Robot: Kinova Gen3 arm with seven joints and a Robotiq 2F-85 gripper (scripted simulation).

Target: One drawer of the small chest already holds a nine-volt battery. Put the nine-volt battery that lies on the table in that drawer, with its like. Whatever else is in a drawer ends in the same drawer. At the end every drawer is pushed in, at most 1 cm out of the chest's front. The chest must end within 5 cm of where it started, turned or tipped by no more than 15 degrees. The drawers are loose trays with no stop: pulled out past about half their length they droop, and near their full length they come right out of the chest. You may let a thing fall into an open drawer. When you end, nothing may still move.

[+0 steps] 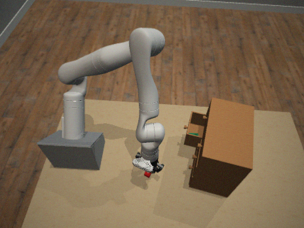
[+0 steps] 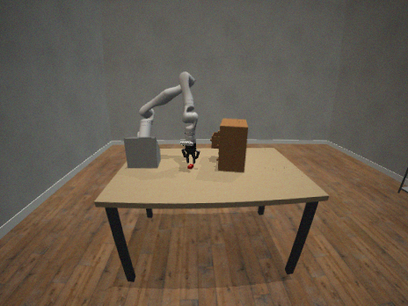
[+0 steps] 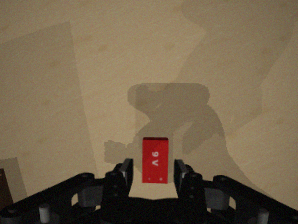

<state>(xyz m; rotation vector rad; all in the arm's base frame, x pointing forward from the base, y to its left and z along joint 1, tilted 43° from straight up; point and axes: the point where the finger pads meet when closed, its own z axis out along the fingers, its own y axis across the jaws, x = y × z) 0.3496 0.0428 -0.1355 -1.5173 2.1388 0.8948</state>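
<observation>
Now: hand 1 cm to the right of the red nine-volt battery and 4 cm above it. From my hand the other things lie so: green nine-volt battery: 20 cm ahead, 16 cm to the left, 7 cm above.
</observation>
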